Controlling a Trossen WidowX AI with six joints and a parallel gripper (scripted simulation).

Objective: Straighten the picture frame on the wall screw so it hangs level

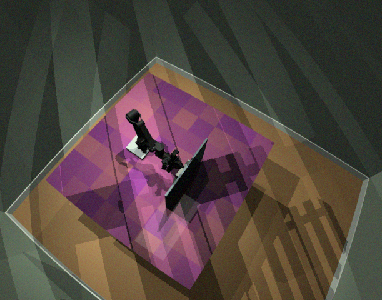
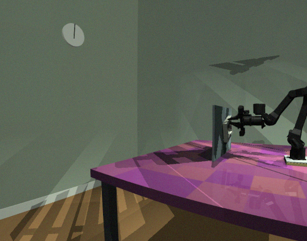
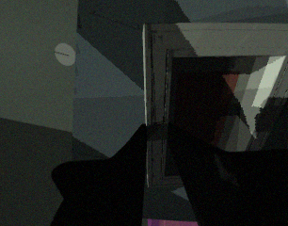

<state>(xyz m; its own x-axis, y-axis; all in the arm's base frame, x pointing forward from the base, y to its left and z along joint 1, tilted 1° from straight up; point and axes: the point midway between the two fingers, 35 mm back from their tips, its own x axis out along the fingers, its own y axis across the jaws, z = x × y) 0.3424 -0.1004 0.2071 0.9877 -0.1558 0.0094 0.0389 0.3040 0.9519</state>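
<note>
Right now my gripper tip is 5 cm above the picture frame, 2 cm to the left of it and 1 cm short of it. Round my gripper tip: wall panel: 6 cm below, 2 cm ahead.
</note>
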